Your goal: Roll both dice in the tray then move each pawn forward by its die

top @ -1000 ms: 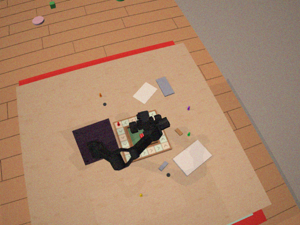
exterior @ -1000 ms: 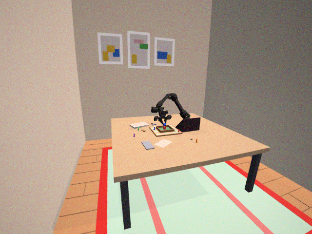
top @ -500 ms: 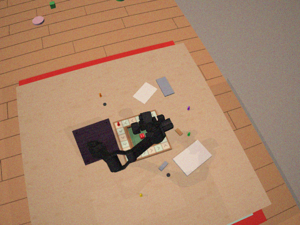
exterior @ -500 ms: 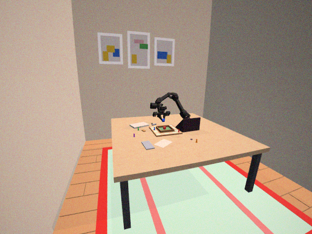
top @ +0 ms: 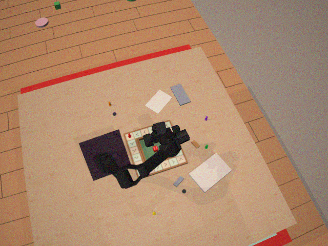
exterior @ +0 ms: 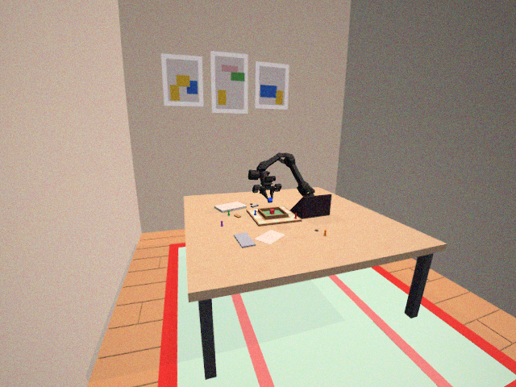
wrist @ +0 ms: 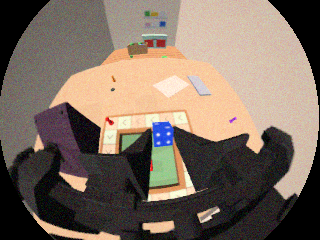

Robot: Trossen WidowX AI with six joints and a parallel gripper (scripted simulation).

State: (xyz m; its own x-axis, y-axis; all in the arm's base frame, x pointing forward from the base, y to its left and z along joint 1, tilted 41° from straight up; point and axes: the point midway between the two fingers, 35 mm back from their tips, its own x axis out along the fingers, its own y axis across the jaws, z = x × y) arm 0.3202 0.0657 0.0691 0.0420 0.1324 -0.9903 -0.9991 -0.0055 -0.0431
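Right now my gripper tip is 15 cm past the red pawn, 10 cm above it and 8 cm to the right of it. Also, from my gripper tip: brown tile (19 cm ahead, 13 cm below, 9 cm to the right); blue pawn (10 cm below, 8 cm ahead, 6 cm to the right); green tray (12 cm below, 4 cm to the right, 3 cm behind).
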